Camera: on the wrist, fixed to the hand. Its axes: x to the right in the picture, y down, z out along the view.
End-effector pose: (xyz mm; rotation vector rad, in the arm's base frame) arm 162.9 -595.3 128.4 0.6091 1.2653 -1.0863
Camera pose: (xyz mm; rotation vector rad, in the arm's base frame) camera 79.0 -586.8 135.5 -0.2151 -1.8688 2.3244
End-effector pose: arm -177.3 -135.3 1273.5 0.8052 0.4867 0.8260
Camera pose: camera -175.0 -150.4 1190.3 0.3789 1.5561 -0.4721
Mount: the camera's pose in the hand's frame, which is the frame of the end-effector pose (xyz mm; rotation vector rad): -4.2 -72.8 -42.9 0.4441 0.5894 -1.4601
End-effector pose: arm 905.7 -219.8 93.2 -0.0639 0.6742 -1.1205
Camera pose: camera 823.1 -237.4 88.0 0.2027 0.8744 -2.7451
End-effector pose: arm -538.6 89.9 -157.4 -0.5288 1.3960 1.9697
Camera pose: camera -485.9 64.2 -218.4 -1.4248 1.0799 0.3263
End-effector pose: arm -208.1 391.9 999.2 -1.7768 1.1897 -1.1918
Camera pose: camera -226.2 419.4 1077.1 1.7553 0.4062 2.4485
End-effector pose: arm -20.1 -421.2 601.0 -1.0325 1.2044 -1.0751
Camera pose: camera -68.5 -432.4 669.5 -1.2260 0.3806 -2.7655
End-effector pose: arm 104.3 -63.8 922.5 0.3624 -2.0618 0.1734
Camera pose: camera 165.4 -120.2 938.1 1.7213 -0.7939 -0.1563
